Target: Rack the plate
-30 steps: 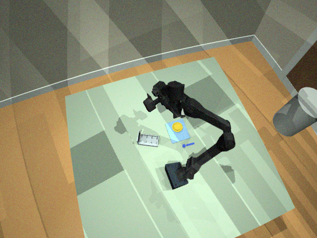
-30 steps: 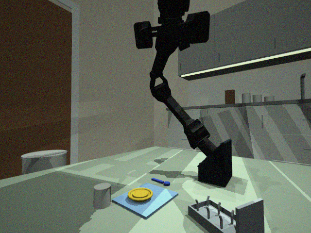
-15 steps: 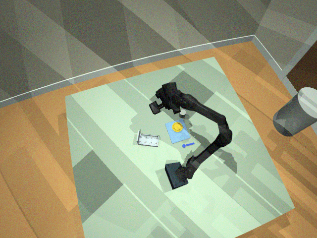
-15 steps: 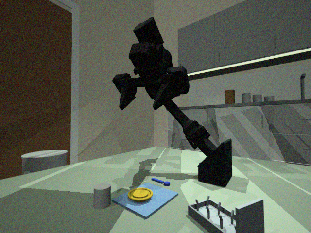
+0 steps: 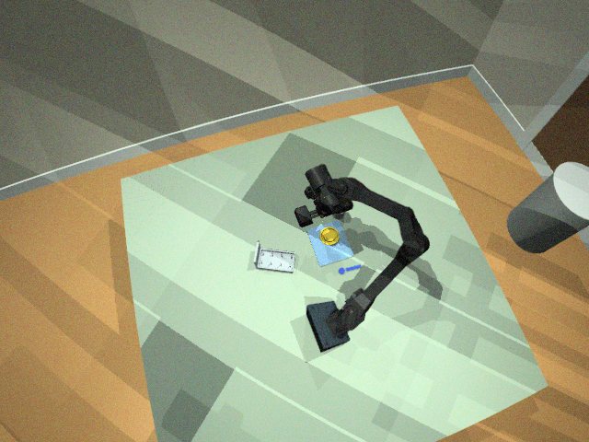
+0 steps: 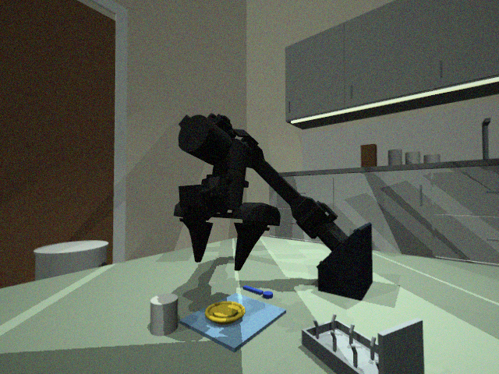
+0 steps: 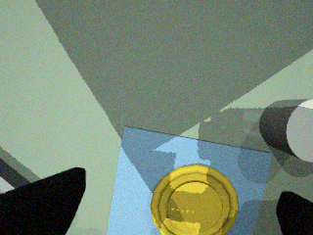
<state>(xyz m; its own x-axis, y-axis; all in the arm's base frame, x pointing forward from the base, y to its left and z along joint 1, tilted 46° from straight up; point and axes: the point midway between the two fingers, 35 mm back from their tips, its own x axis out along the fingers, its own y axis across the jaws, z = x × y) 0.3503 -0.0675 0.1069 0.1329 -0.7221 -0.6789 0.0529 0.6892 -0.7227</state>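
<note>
Right now my gripper tip is 50 mm past the yellow plate, 20 mm to the left of it and 100 mm above it. Round my gripper tip: blue mat: 70 mm behind, 10 mm to the right, 110 mm below; then grey dish rack: 50 mm behind, 200 mm to the left, 90 mm below; then blue spoon: 190 mm behind, 20 mm to the right, 110 mm below.
</note>
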